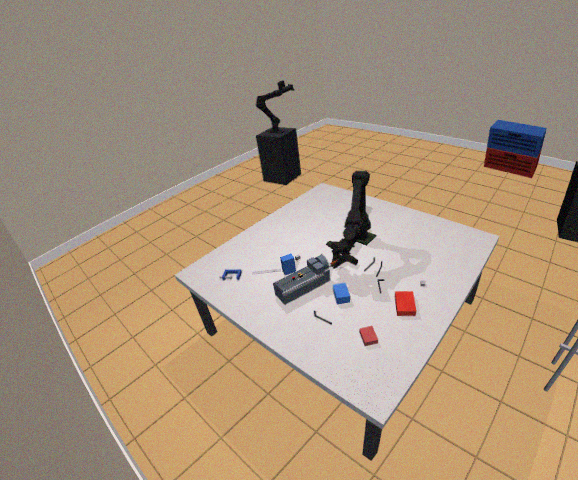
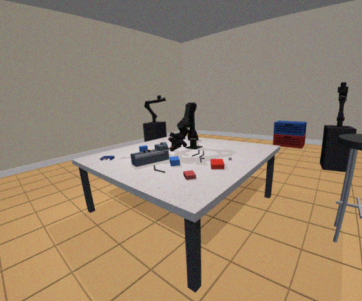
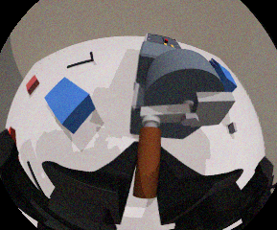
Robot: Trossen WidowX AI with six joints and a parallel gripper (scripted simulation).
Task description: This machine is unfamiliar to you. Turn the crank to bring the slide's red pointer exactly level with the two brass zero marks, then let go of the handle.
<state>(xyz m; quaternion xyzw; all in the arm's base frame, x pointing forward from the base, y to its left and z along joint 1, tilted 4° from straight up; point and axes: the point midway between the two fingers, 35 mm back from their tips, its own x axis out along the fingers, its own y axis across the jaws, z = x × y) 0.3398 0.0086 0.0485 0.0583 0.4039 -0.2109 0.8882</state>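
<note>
Right now the brown crank handle is 20 mm behind my gripper tip, 20 mm above it and 10 mm to the left of it. Also, from my gripper tip: red pointer 170 mm ahead, 110 mm to the right, 30 mm above.
</note>
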